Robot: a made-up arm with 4 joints. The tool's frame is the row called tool. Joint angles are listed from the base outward. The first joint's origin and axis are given. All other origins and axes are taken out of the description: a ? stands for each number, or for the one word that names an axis. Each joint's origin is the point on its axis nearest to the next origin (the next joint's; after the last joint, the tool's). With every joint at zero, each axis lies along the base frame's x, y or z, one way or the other. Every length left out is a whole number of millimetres.
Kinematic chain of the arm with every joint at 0, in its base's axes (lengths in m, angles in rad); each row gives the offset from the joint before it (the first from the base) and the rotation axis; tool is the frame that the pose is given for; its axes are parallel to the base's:
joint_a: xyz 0 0 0.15 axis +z
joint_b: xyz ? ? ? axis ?
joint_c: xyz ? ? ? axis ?
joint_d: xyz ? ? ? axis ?
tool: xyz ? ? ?
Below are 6 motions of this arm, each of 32 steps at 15 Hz.
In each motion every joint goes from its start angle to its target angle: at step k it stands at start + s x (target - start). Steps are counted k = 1, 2, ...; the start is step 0. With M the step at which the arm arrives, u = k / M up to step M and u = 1 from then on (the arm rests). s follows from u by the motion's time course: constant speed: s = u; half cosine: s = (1 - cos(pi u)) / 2; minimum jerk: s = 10 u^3 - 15 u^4 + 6 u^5.
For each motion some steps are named. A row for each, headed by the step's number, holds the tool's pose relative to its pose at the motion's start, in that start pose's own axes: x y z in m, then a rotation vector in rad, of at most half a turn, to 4 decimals.
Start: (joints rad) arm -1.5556 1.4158 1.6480 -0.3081
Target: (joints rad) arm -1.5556 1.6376 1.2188 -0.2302
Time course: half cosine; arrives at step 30
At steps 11, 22, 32:
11: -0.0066 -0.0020 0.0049 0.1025 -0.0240 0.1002
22: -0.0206 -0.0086 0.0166 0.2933 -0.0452 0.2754
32: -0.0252 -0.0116 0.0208 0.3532 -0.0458 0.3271

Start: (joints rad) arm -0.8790 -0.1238 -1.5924 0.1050
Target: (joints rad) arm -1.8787 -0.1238 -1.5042 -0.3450
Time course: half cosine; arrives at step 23
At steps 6, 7, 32:
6: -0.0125 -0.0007 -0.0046 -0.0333 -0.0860 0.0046
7: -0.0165 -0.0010 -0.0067 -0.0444 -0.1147 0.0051
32: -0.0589 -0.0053 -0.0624 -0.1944 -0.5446 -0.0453

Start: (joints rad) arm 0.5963 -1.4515 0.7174 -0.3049
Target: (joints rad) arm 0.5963 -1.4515 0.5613 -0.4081
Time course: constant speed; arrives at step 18
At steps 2, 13, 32:
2: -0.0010 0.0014 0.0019 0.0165 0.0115 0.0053
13: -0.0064 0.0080 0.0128 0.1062 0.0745 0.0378
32: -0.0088 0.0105 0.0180 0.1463 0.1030 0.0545

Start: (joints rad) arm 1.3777 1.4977 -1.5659 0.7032
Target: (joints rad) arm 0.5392 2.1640 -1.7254 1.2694
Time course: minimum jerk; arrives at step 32
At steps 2, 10, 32:
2: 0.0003 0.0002 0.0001 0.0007 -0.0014 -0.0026
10: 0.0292 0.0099 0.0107 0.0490 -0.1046 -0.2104
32: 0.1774 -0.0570 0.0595 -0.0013 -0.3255 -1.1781

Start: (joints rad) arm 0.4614 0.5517 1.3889 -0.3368
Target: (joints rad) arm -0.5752 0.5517 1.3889 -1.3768
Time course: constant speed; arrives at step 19
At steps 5, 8, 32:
5: -0.0623 0.0320 0.0309 0.1476 0.5017 0.0281
8: -0.0902 0.0466 0.0588 0.2348 0.8013 0.0649
32: -0.1251 0.0682 0.1732 0.5396 1.8759 0.3465

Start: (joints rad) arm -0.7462 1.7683 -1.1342 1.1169
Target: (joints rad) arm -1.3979 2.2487 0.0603 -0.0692
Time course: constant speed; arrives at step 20
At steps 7, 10, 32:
7: -0.0145 -0.0552 0.0416 -0.1992 0.5648 0.0985
10: -0.0134 -0.0778 0.0653 -0.2798 0.8235 0.1373
32: 0.0294 -0.1508 0.1357 -0.5517 1.6896 0.3222

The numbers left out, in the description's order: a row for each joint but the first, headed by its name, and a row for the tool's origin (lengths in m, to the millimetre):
joint_b: xyz 0.115 -0.158 0, axis +y
joint_c: xyz -0.102 0 -0.018, axis -x
joint_d: xyz 0 0.069 -0.048, axis -y
tool: xyz -0.064 0 -0.055

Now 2 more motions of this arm.
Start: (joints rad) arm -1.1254 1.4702 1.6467 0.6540
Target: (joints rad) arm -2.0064 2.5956 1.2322 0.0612
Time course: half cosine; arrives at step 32
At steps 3, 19, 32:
3: -0.0024 0.0038 0.0026 0.0368 0.0127 0.0026
19: -0.0531 0.0617 0.0618 1.0561 0.2323 0.2847
32: -0.0653 0.0782 0.0512 1.5135 0.1707 0.6418

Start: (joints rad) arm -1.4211 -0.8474 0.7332 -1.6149
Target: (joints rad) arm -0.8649 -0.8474 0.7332 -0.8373
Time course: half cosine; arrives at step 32
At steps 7, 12, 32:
7: 0.0061 0.0055 -0.0014 -0.0311 -0.1162 0.0473
12: 0.0172 0.0160 -0.0022 -0.0747 -0.3156 0.1352
32: 0.0540 0.0689 0.0108 -0.1215 -1.0071 0.5052

